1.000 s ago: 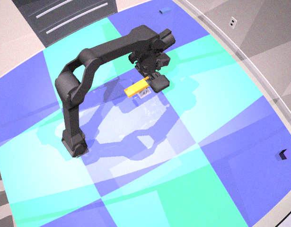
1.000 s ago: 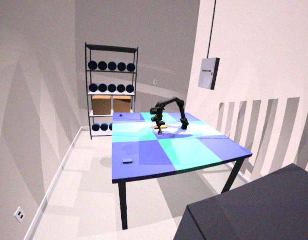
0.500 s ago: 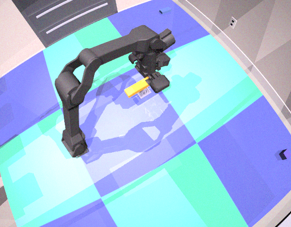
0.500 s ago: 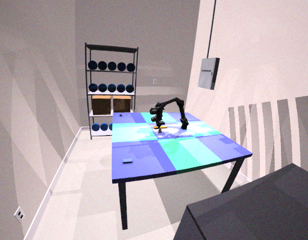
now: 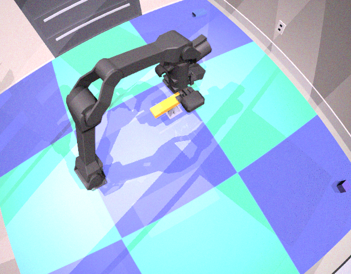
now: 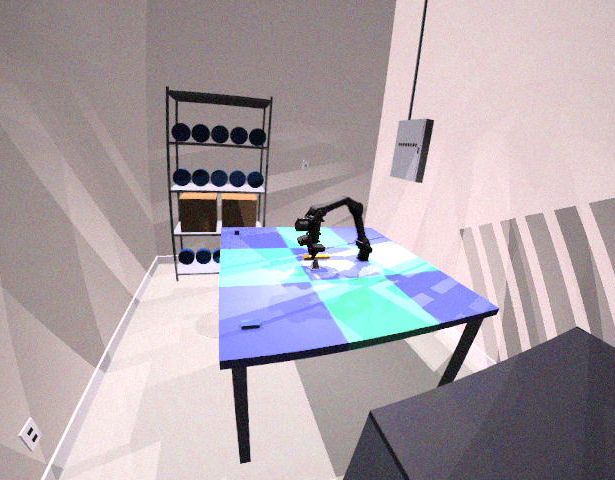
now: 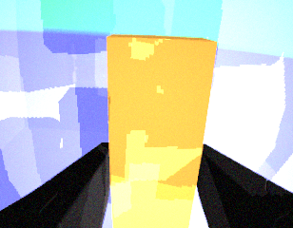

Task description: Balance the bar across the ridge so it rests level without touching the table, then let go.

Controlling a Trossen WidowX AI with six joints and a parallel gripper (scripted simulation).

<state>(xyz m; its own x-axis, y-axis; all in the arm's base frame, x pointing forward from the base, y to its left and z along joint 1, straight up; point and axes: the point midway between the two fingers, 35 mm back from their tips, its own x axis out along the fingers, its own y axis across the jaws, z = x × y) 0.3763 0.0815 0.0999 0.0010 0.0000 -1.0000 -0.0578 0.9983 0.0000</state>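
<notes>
Right now my gripper tip is 3 cm past the orange bar. The rest, counted from my gripper tip: small purple cube (58 cm to the right, 36 cm ahead, 5 cm below); small blue block (42 cm to the left, 36 cm ahead, 6 cm below).
</notes>
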